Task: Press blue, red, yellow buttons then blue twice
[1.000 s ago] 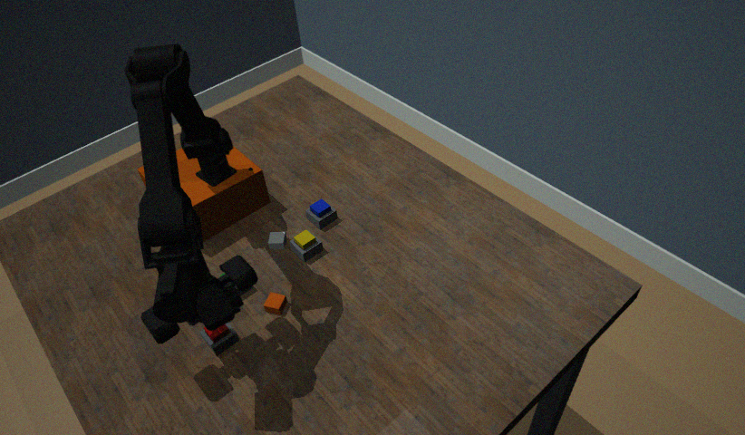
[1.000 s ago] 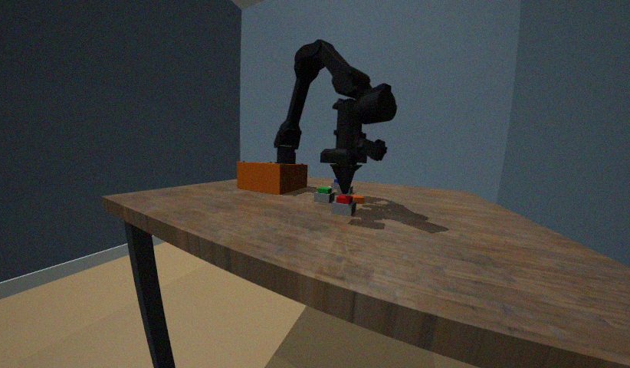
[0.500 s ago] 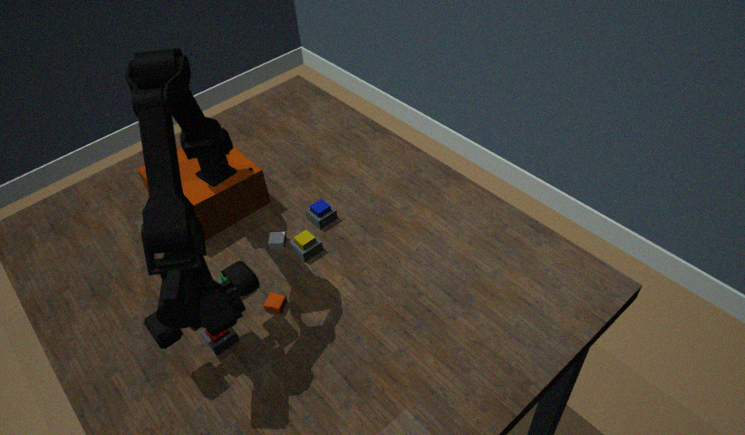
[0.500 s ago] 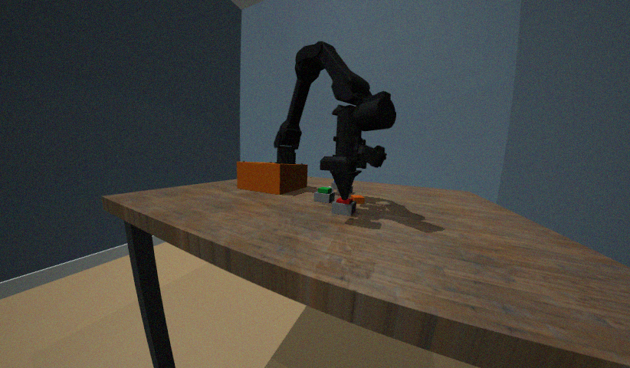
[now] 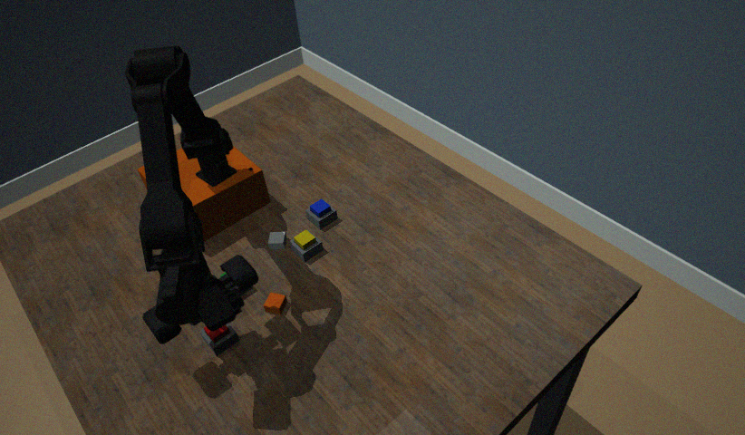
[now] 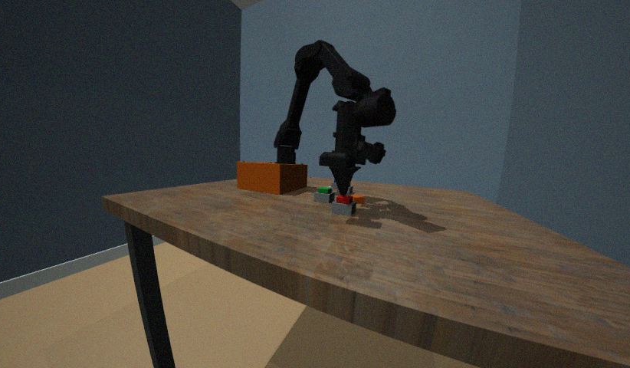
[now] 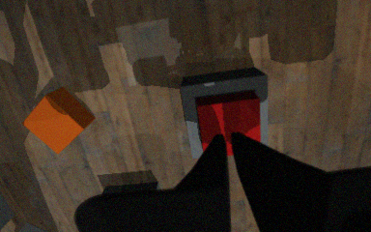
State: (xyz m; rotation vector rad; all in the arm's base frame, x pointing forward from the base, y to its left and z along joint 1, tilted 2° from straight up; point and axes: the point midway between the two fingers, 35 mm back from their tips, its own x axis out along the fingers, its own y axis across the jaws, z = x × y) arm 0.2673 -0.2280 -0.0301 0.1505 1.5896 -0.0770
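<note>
The red button lies 10 mm below my gripper tip. Also, from my gripper tip: orange block: 30 mm ahead, 110 mm to the left, 30 mm below; green button: 70 mm behind, 90 mm to the left, 10 mm below; yellow button: 30 mm behind, 250 mm to the left, 10 mm below.
</note>
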